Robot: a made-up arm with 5 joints.
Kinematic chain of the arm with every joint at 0, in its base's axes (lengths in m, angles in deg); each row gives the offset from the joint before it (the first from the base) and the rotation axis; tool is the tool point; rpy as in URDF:
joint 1: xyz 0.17 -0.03 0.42 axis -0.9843 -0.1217 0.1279
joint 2: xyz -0.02 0.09 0 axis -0.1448 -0.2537 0.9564
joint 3: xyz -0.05 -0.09 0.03 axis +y
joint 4: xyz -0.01 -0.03 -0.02 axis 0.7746 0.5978 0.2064
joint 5: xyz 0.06 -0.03 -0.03 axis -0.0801 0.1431 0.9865
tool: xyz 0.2 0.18 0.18 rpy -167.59 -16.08 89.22
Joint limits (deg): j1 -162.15..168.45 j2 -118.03..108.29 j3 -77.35..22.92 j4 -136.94..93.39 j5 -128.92..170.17
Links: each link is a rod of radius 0.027 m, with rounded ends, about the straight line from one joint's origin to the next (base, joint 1, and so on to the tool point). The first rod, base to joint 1, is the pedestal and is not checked.
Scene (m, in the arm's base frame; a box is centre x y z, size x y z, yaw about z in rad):
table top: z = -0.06
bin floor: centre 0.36 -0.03 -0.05 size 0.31 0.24 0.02 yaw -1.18
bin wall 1: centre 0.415 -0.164 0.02 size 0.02 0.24 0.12 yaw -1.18
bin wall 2: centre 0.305 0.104 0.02 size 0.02 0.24 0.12 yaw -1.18
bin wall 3: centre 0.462 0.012 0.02 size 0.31 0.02 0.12 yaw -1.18
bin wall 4: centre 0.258 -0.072 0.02 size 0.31 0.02 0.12 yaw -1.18
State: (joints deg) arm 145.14 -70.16 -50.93 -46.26 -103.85
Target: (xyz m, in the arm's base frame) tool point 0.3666 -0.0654 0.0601
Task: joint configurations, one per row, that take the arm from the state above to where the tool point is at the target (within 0.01 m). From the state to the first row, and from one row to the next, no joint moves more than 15 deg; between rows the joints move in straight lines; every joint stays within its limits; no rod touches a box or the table.
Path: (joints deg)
1: 149.02 -55.37 -41.72 -37.11 -89.43
2: 152.91 -40.59 -32.51 -27.97 -75.02
3: 156.79 -25.80 -23.30 -18.82 -60.60
4: 160.68 -11.01 -14.09 -9.68 -46.18
5: 164.56 3.78 -4.88 -0.53 -31.76
6: 168.45 18.56 4.33 8.61 -17.35
7: 168.45 31.05 1.12 9.83 -30.99
8: 168.45 43.53 -2.08 11.04 -44.64
9: 168.45 56.02 -5.29 12.25 -58.29
10: 168.45 68.50 -8.49 13.47 -71.94

